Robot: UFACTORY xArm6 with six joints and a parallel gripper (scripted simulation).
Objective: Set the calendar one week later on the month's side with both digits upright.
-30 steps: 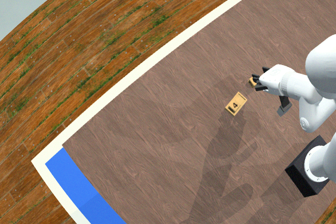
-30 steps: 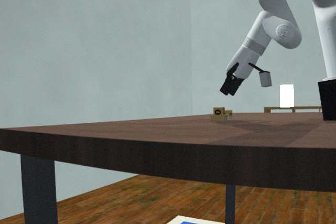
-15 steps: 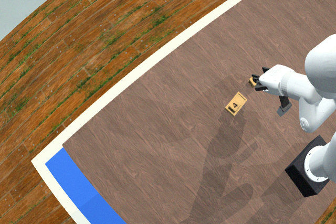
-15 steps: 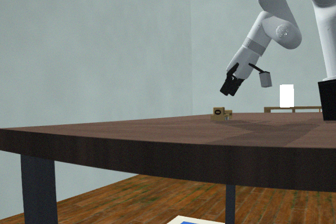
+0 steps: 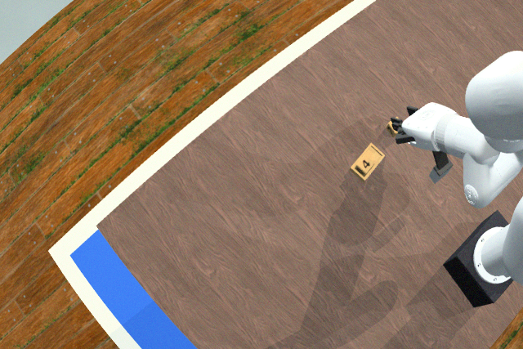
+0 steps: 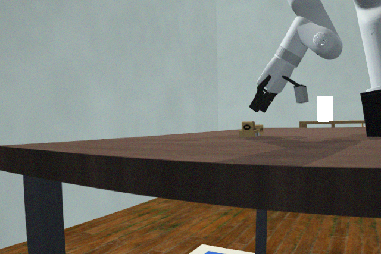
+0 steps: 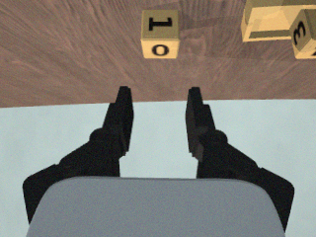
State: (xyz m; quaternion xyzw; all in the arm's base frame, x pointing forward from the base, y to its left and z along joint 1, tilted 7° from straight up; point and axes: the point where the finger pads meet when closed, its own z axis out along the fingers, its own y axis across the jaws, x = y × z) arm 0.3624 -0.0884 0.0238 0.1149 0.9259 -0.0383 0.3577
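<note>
Right now the wooden cube is 10 mm ahead of my hand and 70 mm below it. Round my hand: tray 10 mm ahead, 100 mm to the left, 80 mm below.
</note>
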